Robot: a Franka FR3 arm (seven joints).
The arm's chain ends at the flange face. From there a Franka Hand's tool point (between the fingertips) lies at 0.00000 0.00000 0.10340 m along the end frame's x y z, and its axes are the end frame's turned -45 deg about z.
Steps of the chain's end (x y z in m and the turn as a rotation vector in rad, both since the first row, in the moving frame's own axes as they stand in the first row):
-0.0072 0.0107 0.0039 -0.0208 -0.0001 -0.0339
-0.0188 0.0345 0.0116 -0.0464 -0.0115 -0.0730
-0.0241 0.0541 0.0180 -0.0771 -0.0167 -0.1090
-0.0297 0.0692 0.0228 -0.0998 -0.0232 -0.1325
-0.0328 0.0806 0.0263 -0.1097 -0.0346 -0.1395
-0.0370 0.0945 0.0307 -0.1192 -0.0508 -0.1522
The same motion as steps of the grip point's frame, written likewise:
-0.0142 0.0040 0.0039 -0.0146 -0.0148 -0.0339
-0.0418 0.0138 0.0115 -0.0247 -0.0409 -0.0730
-0.0619 0.0260 0.0177 -0.0427 -0.0663 -0.1090
-0.0785 0.0341 0.0223 -0.0542 -0.0870 -0.1325
-0.0903 0.0400 0.0256 -0.0531 -0.1020 -0.1395
-0.1050 0.0466 0.0298 -0.0484 -0.1202 -0.1522

